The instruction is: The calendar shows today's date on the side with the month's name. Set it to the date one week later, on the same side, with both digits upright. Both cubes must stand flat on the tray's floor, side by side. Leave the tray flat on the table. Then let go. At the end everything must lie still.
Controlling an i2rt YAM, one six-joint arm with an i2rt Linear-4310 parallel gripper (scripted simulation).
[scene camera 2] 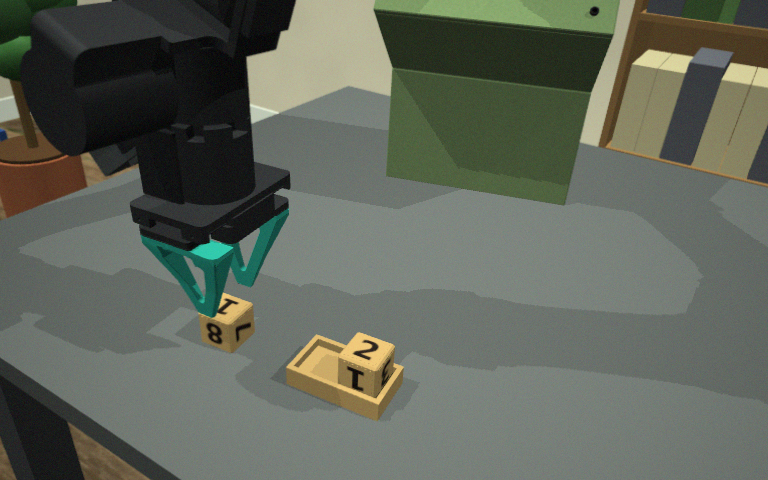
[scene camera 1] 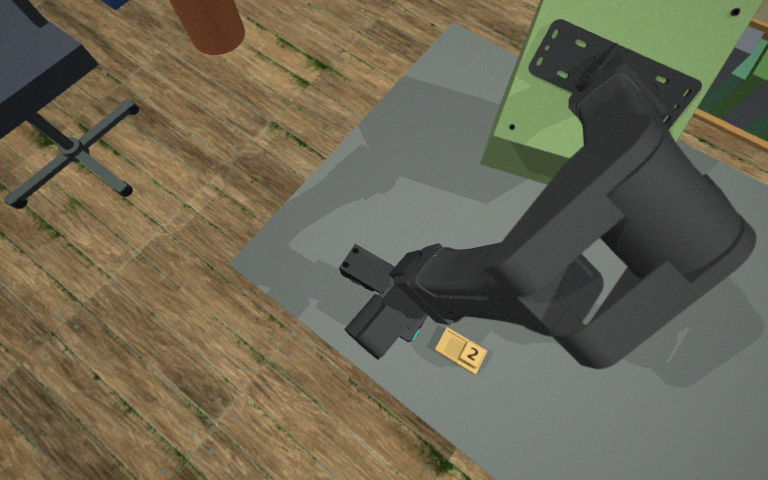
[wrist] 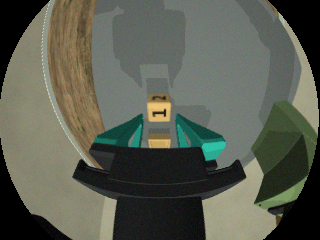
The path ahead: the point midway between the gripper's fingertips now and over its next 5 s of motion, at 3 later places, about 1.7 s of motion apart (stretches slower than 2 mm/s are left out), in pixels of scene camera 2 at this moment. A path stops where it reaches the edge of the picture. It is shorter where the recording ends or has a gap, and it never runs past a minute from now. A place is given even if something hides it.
My gripper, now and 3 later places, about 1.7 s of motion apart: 226, 299; 228, 325; 330, 244; 325, 317
